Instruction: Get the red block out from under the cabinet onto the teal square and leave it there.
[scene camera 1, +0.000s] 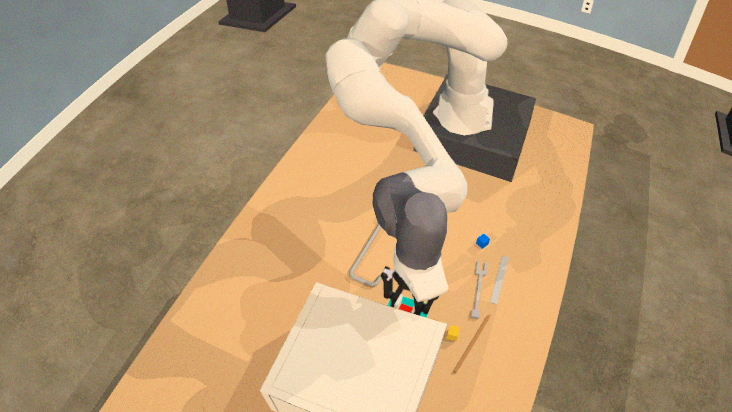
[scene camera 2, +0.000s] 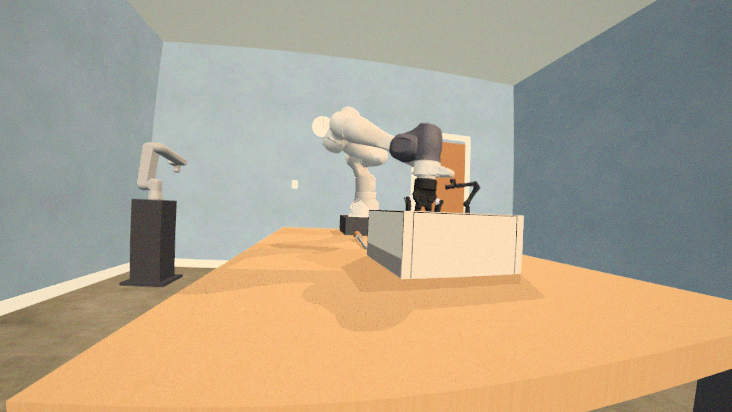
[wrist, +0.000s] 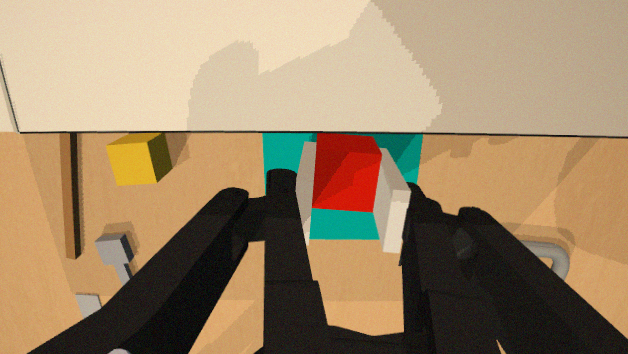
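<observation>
The red block is between the pale finger pads of my gripper, which is shut on it. The block is over the teal square, close to the edge of the white cabinet. Teal shows on both sides of the block and on its near side. The cabinet top hides the square's far part in the wrist view. I cannot tell if the block touches the square. In scene camera 2 the cabinet hides the block, the square and the fingertips.
A yellow block lies by the cabinet's corner, near a brown stick. A forked tool and a flat grey bar lie beyond, with a blue block. A hooked rod lies on the gripper's other side.
</observation>
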